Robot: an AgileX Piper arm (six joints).
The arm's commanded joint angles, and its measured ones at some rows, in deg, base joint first. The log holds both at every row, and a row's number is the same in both.
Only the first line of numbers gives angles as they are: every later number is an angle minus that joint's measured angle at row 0.
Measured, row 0: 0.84 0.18 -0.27 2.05 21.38 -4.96
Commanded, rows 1 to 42: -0.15 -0.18 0.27 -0.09 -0.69 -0.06; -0.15 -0.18 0.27 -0.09 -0.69 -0.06; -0.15 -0.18 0.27 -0.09 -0.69 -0.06; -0.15 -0.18 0.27 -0.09 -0.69 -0.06; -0.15 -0.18 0.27 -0.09 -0.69 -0.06; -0.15 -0.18 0.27 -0.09 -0.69 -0.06; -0.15 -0.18 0.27 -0.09 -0.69 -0.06; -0.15 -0.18 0.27 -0.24 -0.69 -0.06; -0.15 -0.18 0.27 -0.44 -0.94 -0.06; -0.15 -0.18 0.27 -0.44 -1.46 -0.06; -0.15 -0.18 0.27 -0.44 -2.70 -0.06; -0.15 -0.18 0.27 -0.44 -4.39 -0.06; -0.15 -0.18 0.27 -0.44 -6.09 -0.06; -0.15 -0.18 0.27 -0.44 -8.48 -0.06; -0.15 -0.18 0.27 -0.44 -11.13 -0.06; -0.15 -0.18 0.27 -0.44 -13.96 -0.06; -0.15 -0.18 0.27 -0.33 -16.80 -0.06; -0.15 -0.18 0.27 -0.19 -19.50 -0.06; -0.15 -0.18 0.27 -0.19 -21.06 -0.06; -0.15 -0.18 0.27 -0.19 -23.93 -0.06; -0.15 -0.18 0.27 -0.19 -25.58 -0.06; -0.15 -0.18 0.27 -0.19 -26.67 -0.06; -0.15 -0.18 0.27 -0.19 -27.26 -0.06; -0.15 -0.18 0.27 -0.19 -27.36 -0.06; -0.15 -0.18 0.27 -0.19 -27.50 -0.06; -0.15 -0.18 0.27 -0.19 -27.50 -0.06; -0.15 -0.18 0.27 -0.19 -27.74 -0.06; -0.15 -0.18 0.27 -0.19 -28.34 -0.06; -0.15 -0.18 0.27 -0.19 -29.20 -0.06; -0.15 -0.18 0.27 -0.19 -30.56 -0.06; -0.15 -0.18 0.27 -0.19 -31.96 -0.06; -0.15 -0.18 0.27 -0.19 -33.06 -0.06; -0.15 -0.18 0.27 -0.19 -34.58 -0.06; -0.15 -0.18 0.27 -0.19 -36.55 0.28; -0.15 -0.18 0.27 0.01 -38.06 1.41; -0.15 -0.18 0.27 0.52 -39.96 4.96; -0.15 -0.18 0.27 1.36 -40.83 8.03; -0.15 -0.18 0.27 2.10 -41.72 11.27; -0.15 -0.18 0.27 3.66 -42.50 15.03; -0.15 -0.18 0.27 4.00 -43.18 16.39; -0.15 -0.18 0.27 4.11 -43.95 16.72; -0.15 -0.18 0.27 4.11 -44.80 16.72
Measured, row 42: 0.00 0.00 0.14 2.51 -40.76 11.85
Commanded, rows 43 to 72: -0.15 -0.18 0.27 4.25 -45.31 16.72; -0.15 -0.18 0.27 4.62 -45.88 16.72; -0.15 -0.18 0.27 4.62 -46.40 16.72; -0.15 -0.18 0.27 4.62 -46.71 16.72; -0.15 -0.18 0.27 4.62 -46.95 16.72; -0.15 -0.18 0.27 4.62 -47.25 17.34; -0.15 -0.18 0.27 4.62 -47.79 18.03; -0.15 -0.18 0.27 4.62 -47.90 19.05; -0.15 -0.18 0.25 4.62 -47.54 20.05; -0.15 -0.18 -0.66 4.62 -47.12 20.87; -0.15 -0.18 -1.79 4.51 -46.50 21.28; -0.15 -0.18 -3.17 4.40 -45.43 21.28; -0.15 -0.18 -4.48 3.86 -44.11 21.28; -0.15 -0.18 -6.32 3.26 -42.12 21.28; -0.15 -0.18 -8.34 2.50 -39.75 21.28; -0.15 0.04 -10.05 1.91 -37.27 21.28; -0.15 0.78 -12.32 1.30 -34.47 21.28; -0.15 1.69 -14.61 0.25 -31.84 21.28; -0.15 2.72 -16.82 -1.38 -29.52 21.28; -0.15 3.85 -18.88 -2.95 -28.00 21.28; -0.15 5.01 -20.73 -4.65 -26.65 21.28; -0.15 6.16 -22.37 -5.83 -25.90 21.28; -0.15 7.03 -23.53 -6.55 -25.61 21.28; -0.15 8.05 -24.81 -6.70 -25.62 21.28; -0.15 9.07 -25.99 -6.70 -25.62 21.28; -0.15 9.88 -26.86 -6.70 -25.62 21.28; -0.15 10.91 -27.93 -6.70 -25.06 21.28; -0.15 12.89 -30.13 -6.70 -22.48 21.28; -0.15 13.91 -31.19 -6.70 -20.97 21.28; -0.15 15.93 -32.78 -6.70 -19.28 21.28
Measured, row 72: 0.00 11.38 -28.62 -6.01 -24.59 21.33
